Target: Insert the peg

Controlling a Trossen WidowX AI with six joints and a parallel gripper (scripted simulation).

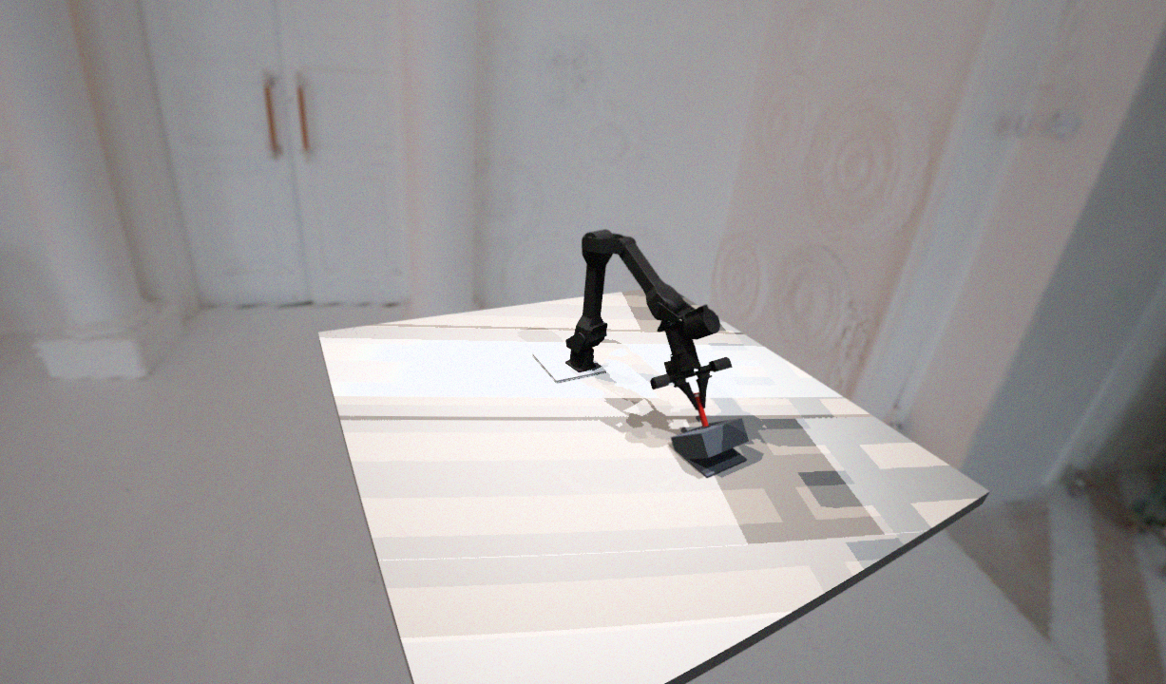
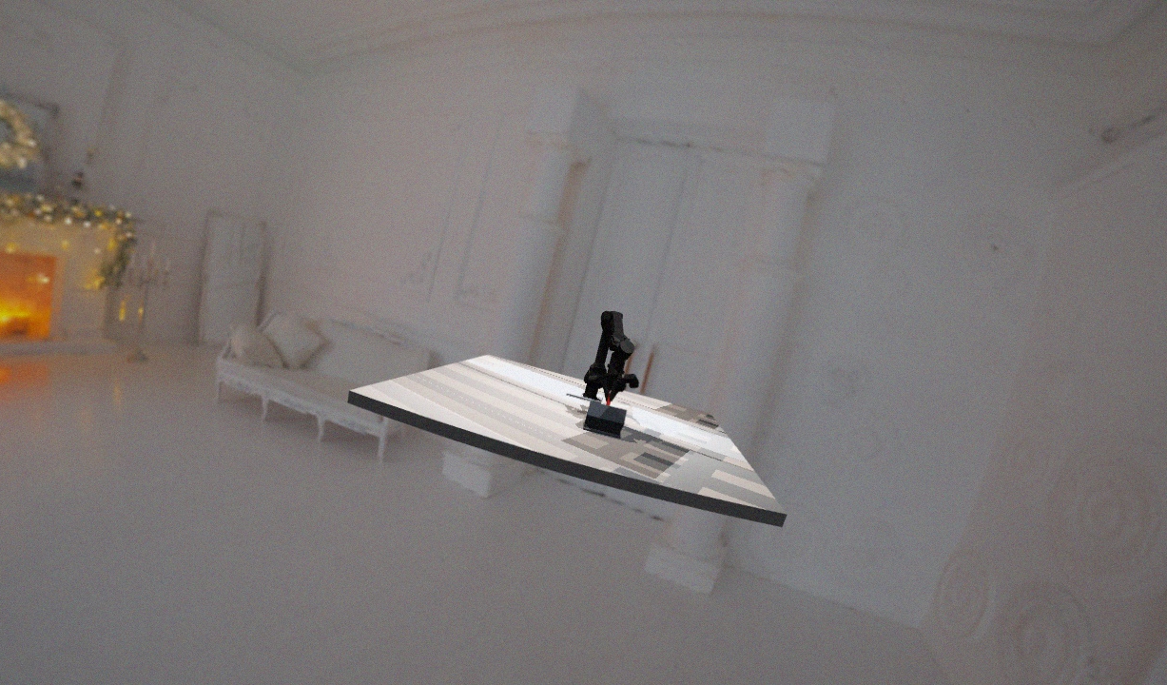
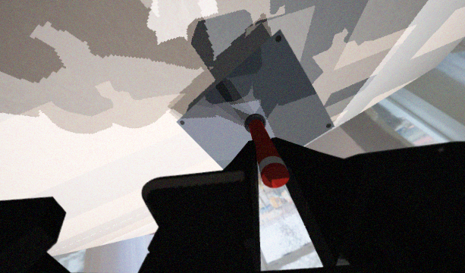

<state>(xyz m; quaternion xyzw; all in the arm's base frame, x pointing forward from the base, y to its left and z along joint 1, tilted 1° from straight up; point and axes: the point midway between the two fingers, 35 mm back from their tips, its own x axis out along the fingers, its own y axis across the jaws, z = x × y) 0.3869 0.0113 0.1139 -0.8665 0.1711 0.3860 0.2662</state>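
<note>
Right now the grey sloped panel is 6 cm below my gripper tip, 4 cm ahead of it and 1 cm to the right of it. From my gripper tip the other things lie so: red round peg (1 cm behind, 1 cm above).
</note>
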